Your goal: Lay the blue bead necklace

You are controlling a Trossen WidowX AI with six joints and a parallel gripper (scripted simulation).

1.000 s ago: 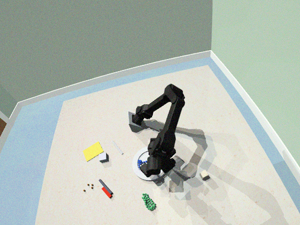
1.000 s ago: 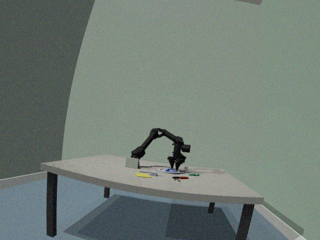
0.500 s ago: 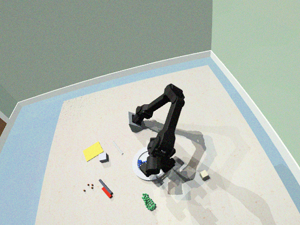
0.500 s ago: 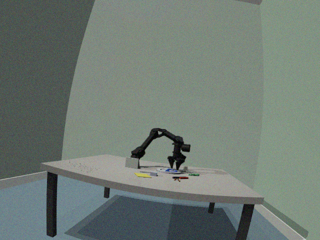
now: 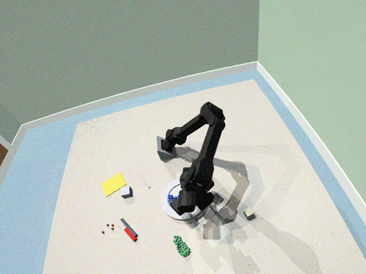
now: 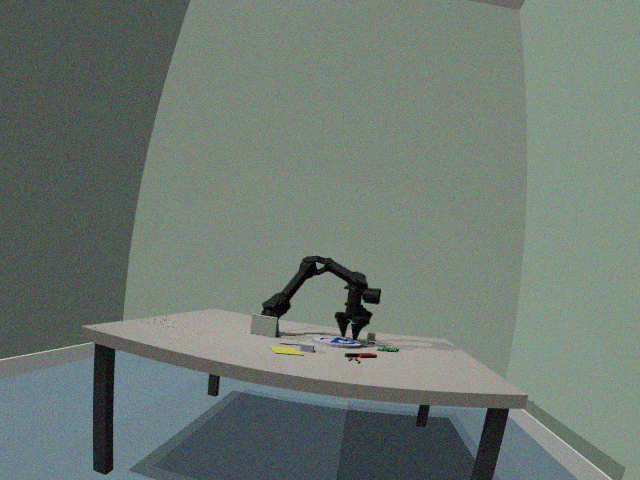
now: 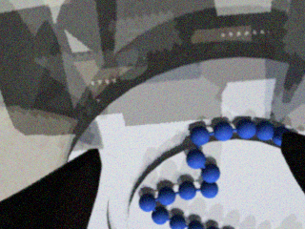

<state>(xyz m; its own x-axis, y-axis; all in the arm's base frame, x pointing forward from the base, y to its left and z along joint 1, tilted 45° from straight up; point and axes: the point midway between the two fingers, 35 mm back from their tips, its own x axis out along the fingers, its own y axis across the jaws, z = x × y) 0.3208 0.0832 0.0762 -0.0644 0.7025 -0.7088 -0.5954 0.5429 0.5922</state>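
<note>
The round bead board lies 5 cm to the right of my gripper tip, 4 cm behind it and 1 cm below it. From my gripper tip the other things lie so: grey tool: 30 cm to the right, 9 cm ahead, 2 cm below; cream cube: 21 cm to the left, 8 cm ahead; stick: 25 cm to the right, 17 cm behind, 2 cm below.
</note>
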